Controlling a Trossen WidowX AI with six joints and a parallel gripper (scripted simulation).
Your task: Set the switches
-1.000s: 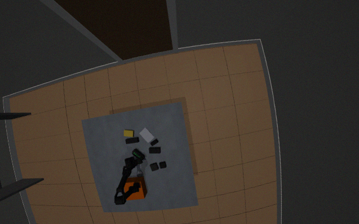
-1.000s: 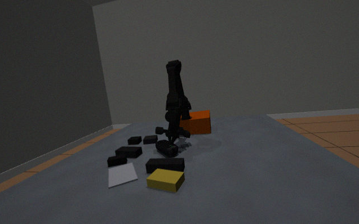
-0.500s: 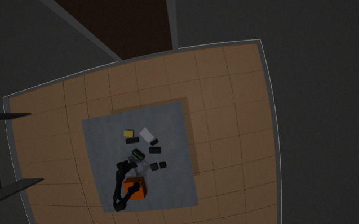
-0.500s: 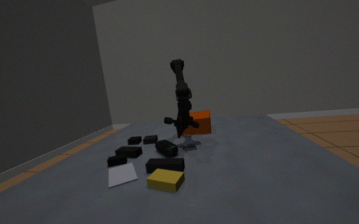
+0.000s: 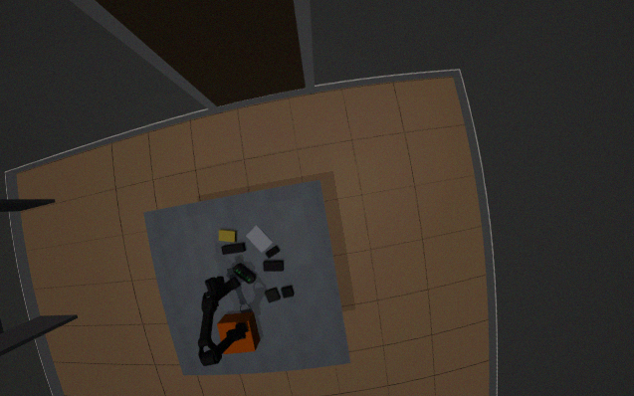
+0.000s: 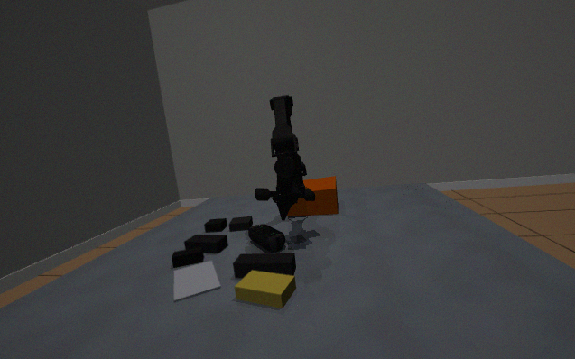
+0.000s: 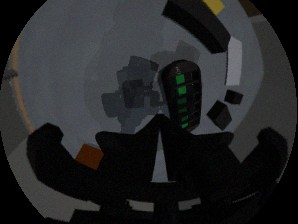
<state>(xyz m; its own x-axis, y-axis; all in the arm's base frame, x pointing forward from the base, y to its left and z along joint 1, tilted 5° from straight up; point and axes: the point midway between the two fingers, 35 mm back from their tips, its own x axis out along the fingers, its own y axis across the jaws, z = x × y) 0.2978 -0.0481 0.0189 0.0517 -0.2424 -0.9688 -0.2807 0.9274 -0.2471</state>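
Now: gripper tip 200 mm short of the black module, 50 mm above it and 40 mm to the left of it. From my gripper tip the other things lie so: yellow block 290 mm ahead, 50 mm below, 30 mm to the right; then white plate 220 mm to the right, 210 mm ahead, 70 mm below.
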